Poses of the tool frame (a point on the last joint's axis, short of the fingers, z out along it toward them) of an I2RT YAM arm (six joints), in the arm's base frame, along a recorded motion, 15 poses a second.
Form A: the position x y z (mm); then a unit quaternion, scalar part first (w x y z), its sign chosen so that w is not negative.
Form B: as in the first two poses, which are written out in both.
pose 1, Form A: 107.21, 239.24, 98.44, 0.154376, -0.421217, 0.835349, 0.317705
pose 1, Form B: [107.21, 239.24, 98.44], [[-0.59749, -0.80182, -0.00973], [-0.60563, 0.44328, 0.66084], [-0.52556, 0.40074, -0.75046]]
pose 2, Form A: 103.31, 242.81, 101.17, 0.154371, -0.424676, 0.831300, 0.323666
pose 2, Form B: [103.31, 242.81, 101.17], [[-0.59164, -0.80600, -0.01825], [-0.60614, 0.42978, 0.66924], [-0.53156, 0.40701, -0.74282]]
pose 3, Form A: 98.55, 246.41, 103.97, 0.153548, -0.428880, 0.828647, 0.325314
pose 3, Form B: [98.55, 246.41, 103.97], [[-0.58497, -0.81068, -0.02457], [-0.61088, 0.42047, 0.67085], [-0.53352, 0.40743, -0.74119]]
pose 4, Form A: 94.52, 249.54, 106.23, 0.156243, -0.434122, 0.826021, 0.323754
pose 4, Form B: [94.52, 249.54, 106.23], [[-0.57425, -0.81836, -0.02298], [-0.61602, 0.41344, 0.67051], [-0.53922, 0.39920, -0.74154]]
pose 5, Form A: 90.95, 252.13, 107.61, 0.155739, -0.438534, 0.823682, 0.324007
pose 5, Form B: [90.95, 252.13, 107.61], [[-0.56687, -0.82335, -0.02762], [-0.62150, 0.40541, 0.67035], [-0.54074, 0.39716, -0.74153]]
